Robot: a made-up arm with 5 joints.
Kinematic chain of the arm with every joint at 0, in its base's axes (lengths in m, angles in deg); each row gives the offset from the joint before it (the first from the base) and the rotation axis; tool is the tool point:
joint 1: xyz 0 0 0.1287 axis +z
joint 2: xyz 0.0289 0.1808 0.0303 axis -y
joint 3: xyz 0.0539 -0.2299 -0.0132 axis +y
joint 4: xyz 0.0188 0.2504 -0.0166 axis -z
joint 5: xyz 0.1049 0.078 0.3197 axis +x
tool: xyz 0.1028 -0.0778 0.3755
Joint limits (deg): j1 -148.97..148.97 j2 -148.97..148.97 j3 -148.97..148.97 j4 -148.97..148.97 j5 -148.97..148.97
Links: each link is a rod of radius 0.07 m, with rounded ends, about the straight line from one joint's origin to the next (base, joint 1, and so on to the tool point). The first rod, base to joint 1, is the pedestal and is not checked.
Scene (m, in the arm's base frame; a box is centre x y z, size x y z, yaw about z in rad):
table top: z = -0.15
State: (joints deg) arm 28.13 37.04 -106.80 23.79 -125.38
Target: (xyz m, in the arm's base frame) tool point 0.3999 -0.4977 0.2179
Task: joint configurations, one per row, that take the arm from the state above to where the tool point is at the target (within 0.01 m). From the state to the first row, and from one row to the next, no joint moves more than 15 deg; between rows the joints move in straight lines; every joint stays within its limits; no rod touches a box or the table.
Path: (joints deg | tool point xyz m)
1: 41.56 36.97 -105.63 27.97 -119.81 | -0.5956 0.1331 0.2836
2: 54.98 36.91 -104.45 32.16 -114.24 | -0.6160 -0.0537 0.2810
3: 68.41 36.84 -103.28 36.34 -108.67 | -0.5767 -0.2406 0.2774
4: 81.84 36.78 -102.11 40.52 -103.10 | -0.4799 -0.4082 0.2726
5: 95.26 36.71 -100.93 44.70 -97.53 | -0.3346 -0.5383 0.2664
6: 108.69 36.64 -99.76 48.89 -91.96 | -0.1550 -0.6173 0.2581
7: 122.12 36.58 -98.59 53.07 -86.39 | 0.0404 -0.6368 0.2474
8: 135.54 36.51 -97.41 57.25 -80.82 | 0.2316 -0.5952 0.2342
9: 148.97 36.45 -96.24 61.44 -75.25 | 0.3999 -0.4977 0.2179

